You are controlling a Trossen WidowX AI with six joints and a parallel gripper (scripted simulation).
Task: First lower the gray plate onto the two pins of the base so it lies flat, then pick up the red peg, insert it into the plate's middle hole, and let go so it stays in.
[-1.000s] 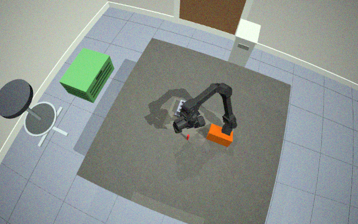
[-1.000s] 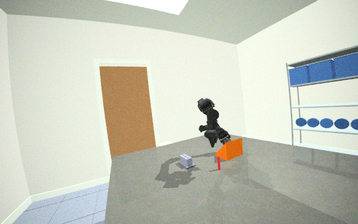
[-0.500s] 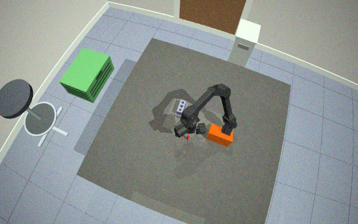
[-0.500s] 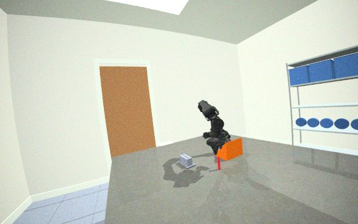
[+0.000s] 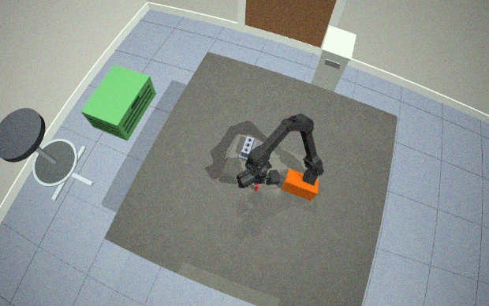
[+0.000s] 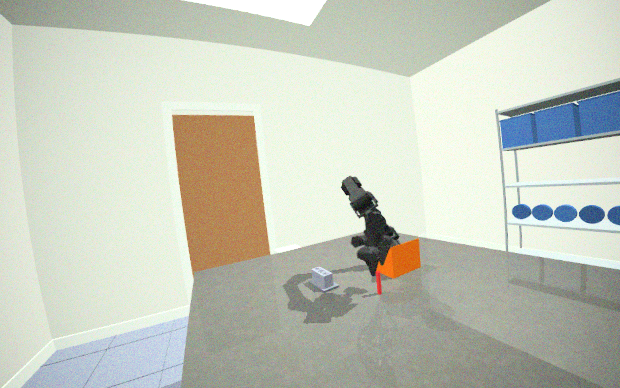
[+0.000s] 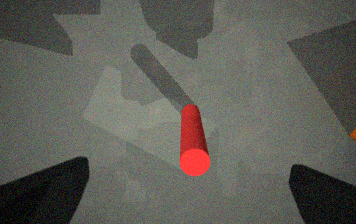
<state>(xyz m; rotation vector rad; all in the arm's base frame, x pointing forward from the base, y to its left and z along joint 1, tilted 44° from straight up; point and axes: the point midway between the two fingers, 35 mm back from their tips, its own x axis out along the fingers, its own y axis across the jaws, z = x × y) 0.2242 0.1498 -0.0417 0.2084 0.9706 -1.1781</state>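
My gripper tip is 50 mm above the red peg. Round my gripper tip: gray plate 190 mm to the right, 130 mm ahead, 40 mm below.
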